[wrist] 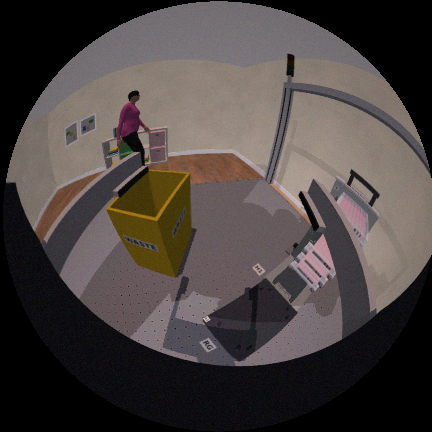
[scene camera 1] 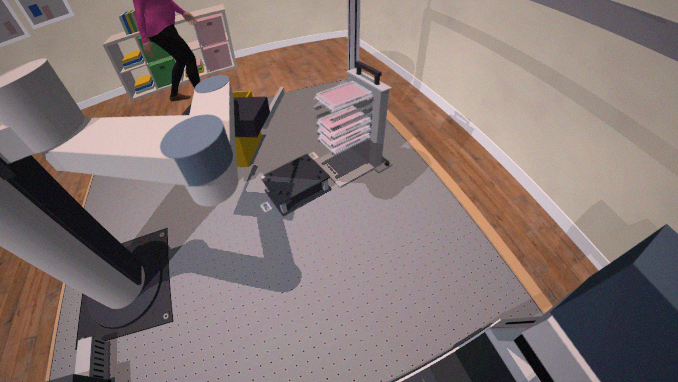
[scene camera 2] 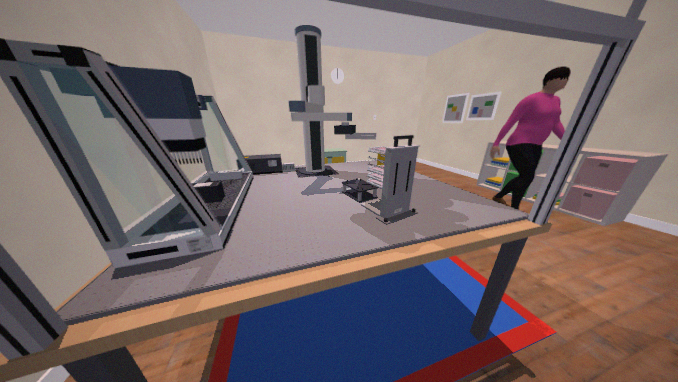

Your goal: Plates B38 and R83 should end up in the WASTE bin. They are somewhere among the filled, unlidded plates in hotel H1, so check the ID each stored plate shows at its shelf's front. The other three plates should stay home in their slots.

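Frame: origin at the arm's base, x ahead, y left, z up, level; centimetres.
Seen in the pictures: gripper, fingertip midpoint: point(wrist: 222, 167) point(scene camera 1: 251, 91) point(scene camera 2: 376, 135); arm's base at its link origin: point(scene camera 1: 126, 286) point(scene camera 2: 315, 172).
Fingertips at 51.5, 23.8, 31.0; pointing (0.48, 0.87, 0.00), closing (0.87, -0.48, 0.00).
Note:
Offsets run from my fingertips to a thing's middle, as dx, dy, dz. "spot": to the spot under its first point.
The hotel H1 @(+25.7, -5.2, -13.7) point(scene camera 1: 380, 117) point(scene camera 2: 400, 182) stands upright on the table. An upper pink filled plate @(+22.7, -7.0, -3.8) point(scene camera 1: 345, 95) point(wrist: 354, 212) sits above a gap, with lower plates point(scene camera 1: 345, 131) point(wrist: 315, 265) stacked closely below it. Their IDs are not readable. The yellow WASTE bin @(-8.0, +15.4, -19.7) point(scene camera 1: 248, 151) point(wrist: 150, 230) stands left of H1 in the wrist view, partly hidden by the arm in scene camera 1; its bottom inside is hidden. My gripper point(wrist: 222, 167) is open and empty, raised above table level, its fingers wide apart between the bin side and the H1 side of the wrist view.
A low black stand point(scene camera 1: 295, 182) point(scene camera 2: 360, 187) point(wrist: 250, 320) by the RG label stands just in front of H1. A glass-sided machine with a dark blue head @(spot: +26.3, -76.8, +12.3) point(scene camera 2: 155, 100) stands at the table's other side. A person in a magenta top point(scene camera 2: 535, 120) point(wrist: 130, 120) is beyond the table by the shelves.

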